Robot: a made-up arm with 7 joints. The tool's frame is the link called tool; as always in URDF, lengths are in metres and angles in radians. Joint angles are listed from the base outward.
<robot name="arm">
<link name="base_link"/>
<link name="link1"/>
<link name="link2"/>
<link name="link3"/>
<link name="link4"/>
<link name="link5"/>
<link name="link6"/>
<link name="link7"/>
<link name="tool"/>
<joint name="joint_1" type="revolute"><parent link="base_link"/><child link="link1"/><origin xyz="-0.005 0 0.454" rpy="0 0 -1.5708"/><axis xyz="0 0 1"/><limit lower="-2.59" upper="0.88"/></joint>
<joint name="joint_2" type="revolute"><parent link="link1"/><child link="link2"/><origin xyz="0.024 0.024 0.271" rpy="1.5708 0 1.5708"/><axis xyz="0 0 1"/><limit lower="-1.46" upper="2.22"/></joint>
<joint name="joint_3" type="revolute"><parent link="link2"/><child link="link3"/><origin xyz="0.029 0.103 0.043" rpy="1.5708 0 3.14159"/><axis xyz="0 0 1"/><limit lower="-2.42" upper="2.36"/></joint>
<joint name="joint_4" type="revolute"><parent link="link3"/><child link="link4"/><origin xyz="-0.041 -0.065 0.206" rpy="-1.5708 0 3.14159"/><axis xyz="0 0 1"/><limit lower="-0.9" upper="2.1"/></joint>
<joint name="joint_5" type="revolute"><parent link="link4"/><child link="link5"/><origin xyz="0.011 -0.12 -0.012" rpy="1.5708 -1.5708 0"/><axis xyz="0 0 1"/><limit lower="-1.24" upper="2.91"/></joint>
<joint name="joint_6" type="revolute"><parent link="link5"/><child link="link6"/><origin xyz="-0.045 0.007 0.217" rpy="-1.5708 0 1.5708"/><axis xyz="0 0 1"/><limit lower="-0.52" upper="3.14"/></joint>
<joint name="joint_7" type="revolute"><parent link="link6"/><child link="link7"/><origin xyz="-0.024 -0.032 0.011" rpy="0 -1.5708 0"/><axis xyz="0 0 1"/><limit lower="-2.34" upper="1.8"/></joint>
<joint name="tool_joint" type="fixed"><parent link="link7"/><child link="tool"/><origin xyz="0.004 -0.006 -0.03" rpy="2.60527 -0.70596 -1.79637"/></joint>
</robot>
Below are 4 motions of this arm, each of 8 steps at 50 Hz.
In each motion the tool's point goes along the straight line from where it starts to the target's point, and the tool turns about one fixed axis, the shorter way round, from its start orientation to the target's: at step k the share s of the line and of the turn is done. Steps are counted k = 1, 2, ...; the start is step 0. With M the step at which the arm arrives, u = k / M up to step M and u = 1 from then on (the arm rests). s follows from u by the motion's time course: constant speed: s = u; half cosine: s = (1 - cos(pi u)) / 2; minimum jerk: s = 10 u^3 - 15 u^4 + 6 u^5.
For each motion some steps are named. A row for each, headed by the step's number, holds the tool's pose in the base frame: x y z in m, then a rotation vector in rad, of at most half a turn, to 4 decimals.
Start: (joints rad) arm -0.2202 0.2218 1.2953 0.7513 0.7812 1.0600 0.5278
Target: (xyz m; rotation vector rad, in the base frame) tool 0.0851 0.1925 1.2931 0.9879 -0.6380 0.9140
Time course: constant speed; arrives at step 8
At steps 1, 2, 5, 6, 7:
1: 0.0729 0.2016 1.2871 0.9239 -0.6795 0.9252
2: 0.0747 0.2003 1.2880 0.9331 -0.6736 0.9237
5: 0.0799 0.1964 1.2905 0.9606 -0.6559 0.9189
6: 0.0816 0.1951 1.2914 0.9697 -0.6499 0.9173
7: 0.0834 0.1938 1.2922 0.9788 -0.6440 0.9157

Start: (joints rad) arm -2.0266 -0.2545 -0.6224 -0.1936 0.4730 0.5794 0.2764
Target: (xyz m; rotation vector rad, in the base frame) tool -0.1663 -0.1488 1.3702 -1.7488 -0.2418 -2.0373
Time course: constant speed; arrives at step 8
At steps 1, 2, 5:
1: -0.1552 -0.1462 1.3709 -1.7817 -0.2468 -1.9780
2: -0.1568 -0.1465 1.3708 -1.7771 -0.2461 -1.9865
5: -0.1616 -0.1477 1.3705 -1.7631 -0.2440 -2.0119

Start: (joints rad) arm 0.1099 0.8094 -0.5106 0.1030 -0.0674 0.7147 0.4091
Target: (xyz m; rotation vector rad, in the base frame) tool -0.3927 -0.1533 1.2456 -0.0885 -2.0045 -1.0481
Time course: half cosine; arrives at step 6
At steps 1, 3, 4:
1: -0.4042 -0.1427 1.2382 -0.1693 -2.0285 -1.1345
3: -0.3989 -0.1476 1.2416 -0.1316 -2.0178 -1.0944
4: -0.3958 -0.1504 1.2436 -0.1100 -2.0113 -1.0712

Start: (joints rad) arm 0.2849 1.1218 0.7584 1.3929 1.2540 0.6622 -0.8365
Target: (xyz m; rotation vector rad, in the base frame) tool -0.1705 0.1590 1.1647 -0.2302 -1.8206 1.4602
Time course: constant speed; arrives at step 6
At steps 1, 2, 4, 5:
1: -0.1840 0.1693 1.1583 -0.2580 -1.8414 1.5451
2: -0.1813 0.1672 1.1596 -0.2524 -1.8374 1.5281
4: -0.1759 0.1631 1.1621 -0.2412 -1.8291 1.4941
5: -0.1732 0.1611 1.1634 -0.2357 -1.8249 1.4771

